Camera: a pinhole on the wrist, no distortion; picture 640 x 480 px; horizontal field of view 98.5 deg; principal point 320.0 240.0 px. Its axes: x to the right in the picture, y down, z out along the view. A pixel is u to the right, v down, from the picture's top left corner.
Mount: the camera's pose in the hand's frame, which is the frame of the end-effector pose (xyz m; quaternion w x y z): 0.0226 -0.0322 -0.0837 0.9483 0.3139 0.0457 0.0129
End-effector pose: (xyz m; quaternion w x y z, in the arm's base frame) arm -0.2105 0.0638 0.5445 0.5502 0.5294 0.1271 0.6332
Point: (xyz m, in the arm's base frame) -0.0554 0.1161 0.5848
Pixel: 389.6 362.1
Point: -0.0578 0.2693 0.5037
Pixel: 513.6 147.4
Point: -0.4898 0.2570 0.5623
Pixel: behind the camera
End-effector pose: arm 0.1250 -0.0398 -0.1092 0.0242 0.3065 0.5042 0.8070
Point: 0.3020 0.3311 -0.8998
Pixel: 104.7 22.2
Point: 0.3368 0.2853 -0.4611
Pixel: 148.1 190.2
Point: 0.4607 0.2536 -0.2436
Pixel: 122.5 347.6
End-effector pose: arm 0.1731 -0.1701 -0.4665 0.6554 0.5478 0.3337 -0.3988
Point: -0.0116 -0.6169 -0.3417
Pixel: 210.2 372.6
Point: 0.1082 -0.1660 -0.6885
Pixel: 619.8 65.4
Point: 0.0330 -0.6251 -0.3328
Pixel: 215.4 400.8
